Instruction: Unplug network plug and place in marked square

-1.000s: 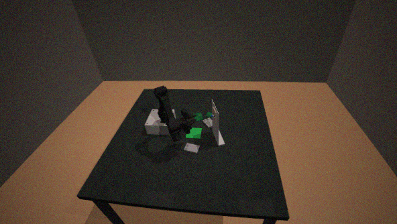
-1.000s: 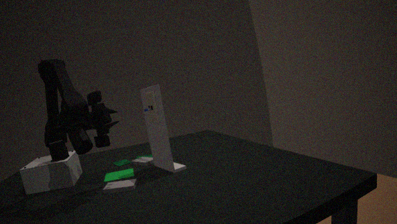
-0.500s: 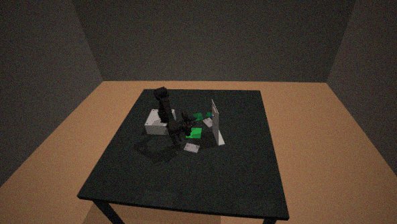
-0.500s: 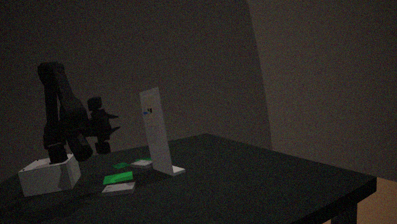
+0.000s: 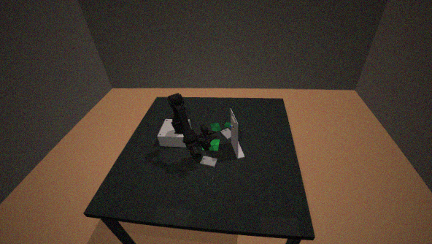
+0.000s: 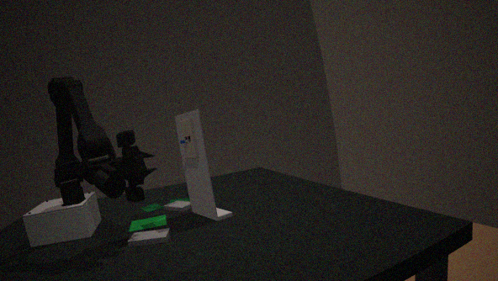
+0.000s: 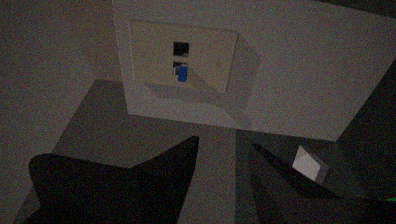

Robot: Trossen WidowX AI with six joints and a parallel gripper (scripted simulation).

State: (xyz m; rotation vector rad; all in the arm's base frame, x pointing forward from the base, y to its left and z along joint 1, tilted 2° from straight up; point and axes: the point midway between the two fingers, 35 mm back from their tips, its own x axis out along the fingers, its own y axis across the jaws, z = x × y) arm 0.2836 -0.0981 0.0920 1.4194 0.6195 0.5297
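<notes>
Now: gripper tip 100 mm short of the network plug, 50 mm to the right of it and 50 mm below it. From my gripper tip the other things lie so: white panel: 120 mm ahead, 50 mm to the left, 50 mm below; then green square: 80 mm behind, 80 mm to the left, 190 mm below.
</notes>
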